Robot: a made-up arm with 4 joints.
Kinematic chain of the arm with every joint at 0, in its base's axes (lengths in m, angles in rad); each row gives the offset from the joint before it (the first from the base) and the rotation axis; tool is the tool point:
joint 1: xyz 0 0 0.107 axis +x
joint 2: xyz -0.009 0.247 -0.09 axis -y
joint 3: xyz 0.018 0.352 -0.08 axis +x
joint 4: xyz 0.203 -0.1 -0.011 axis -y
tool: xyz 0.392 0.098 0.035
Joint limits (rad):
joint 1: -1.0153..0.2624
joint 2: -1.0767..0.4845
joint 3: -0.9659..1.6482
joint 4: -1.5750..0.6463
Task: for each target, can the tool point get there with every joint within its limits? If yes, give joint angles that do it. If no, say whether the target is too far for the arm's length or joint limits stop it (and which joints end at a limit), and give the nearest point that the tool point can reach.
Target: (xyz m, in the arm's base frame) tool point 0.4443 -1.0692 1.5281
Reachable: no: too far | nearest point 0.3944 0.3519 0.4550 | short by 1.781 m
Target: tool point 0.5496 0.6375 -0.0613
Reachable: yes | joints -0.3493 0.1360 -0.3727 0.3701
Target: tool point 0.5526 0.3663 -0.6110
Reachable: yes | joints -0.6919 -0.1005 1.0066 -0.5002
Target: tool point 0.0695 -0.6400 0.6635
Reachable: no: joint limits stop it (at a limit: joint 1, joint 2, joint 4) | nearest point 0.4148 0.3244 0.4073 | short by 1.056 m
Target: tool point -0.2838 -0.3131 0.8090
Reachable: no: joint limits stop it (at a limit: joint 1, joint 2, joint 4) | nearest point 0.3878 0.3652 0.4714 | short by 1.012 m
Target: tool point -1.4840 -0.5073 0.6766
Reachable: no: too far | nearest point -0.1986 -0.2496 -0.4031 | short by 1.698 m
